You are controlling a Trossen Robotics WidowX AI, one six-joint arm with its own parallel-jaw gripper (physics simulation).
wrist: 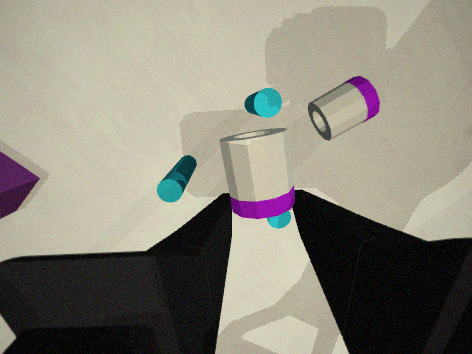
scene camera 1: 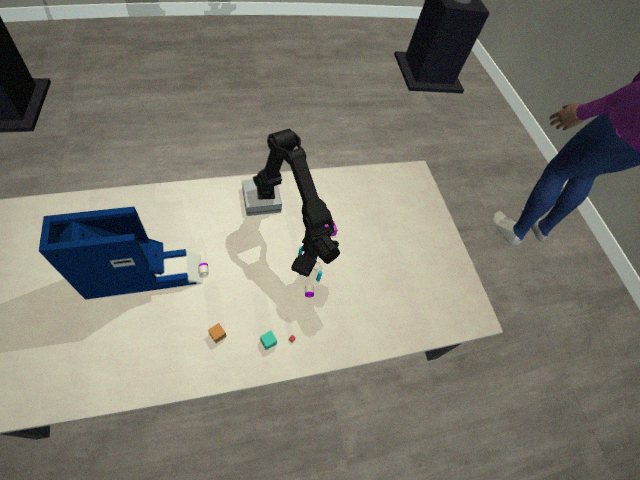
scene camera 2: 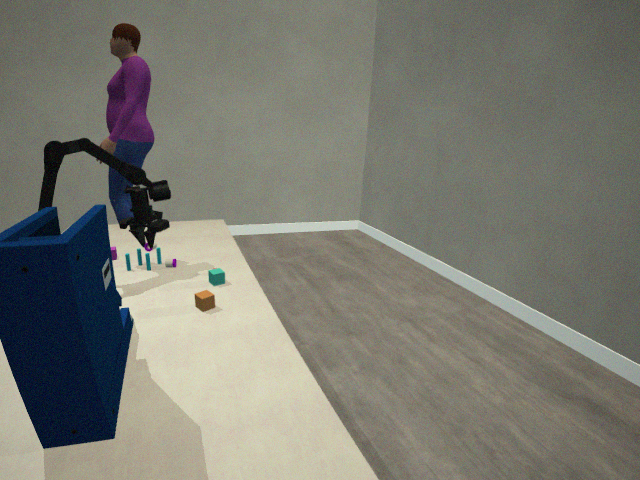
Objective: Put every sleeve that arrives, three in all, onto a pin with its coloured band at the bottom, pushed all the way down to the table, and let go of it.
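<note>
My gripper (scene camera 2: 148, 244) (wrist: 261, 200) is shut on a white sleeve (wrist: 259, 170), above the pins. Its magenta band is between the fingertips; its plain open end points away from them, and it looks lying over rather than upright. Teal pins (scene camera 1: 318, 275) (scene camera 2: 148, 261) (wrist: 268, 102) stand upright on the table (scene camera 1: 392, 289) (scene camera 2: 248, 361); the arm hides some in scene camera 1. A second sleeve (scene camera 1: 309, 291) (scene camera 2: 170, 262) (wrist: 342, 109) lies on its side beside the pins. A third sleeve (scene camera 1: 203, 269) is at the end of the blue dispenser's chute.
The tall blue dispenser (scene camera 1: 111, 263) (scene camera 2: 56, 330) stands on the table. A magenta block (scene camera 1: 333, 227) (scene camera 2: 113, 253) (wrist: 15, 185) is near the pins. An orange cube (scene camera 1: 217, 332) (scene camera 2: 204, 300), a green cube (scene camera 1: 268, 339) (scene camera 2: 216, 276) and a small red cube (scene camera 1: 292, 338) lie farther out. A person (scene camera 2: 131, 103) stands beyond the table.
</note>
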